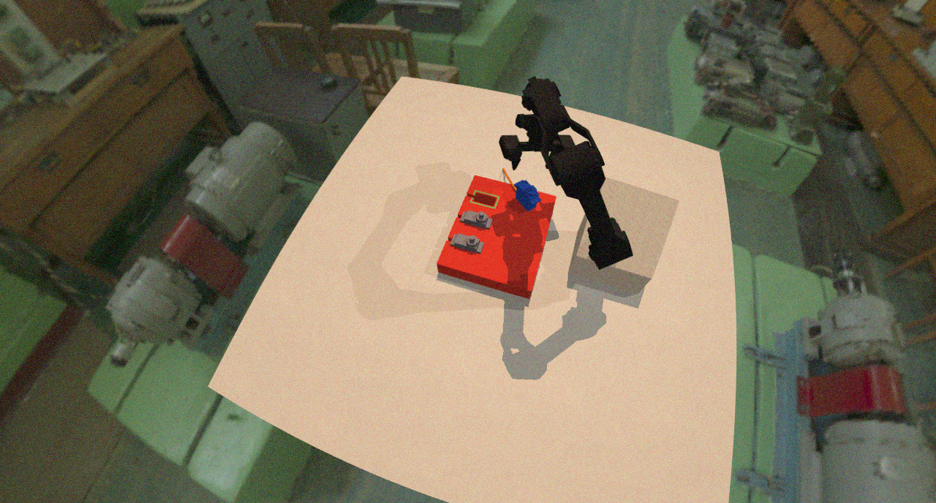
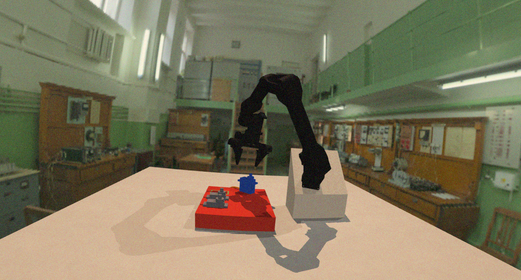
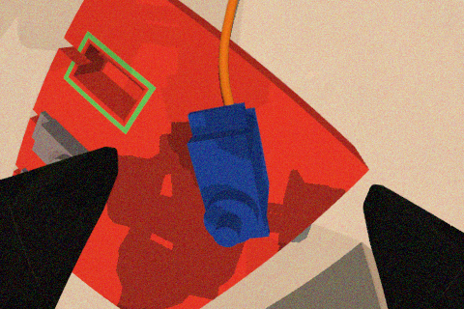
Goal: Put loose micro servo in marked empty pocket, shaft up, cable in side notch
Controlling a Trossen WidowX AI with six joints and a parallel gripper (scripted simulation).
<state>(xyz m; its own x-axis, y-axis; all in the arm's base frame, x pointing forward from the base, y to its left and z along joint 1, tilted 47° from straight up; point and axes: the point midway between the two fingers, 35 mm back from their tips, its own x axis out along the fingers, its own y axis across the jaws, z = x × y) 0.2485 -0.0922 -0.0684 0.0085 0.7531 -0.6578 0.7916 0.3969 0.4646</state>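
Right now my gripper tip is 13 cm to the right of the red deck, 13 cm above it and 3 cm past it.
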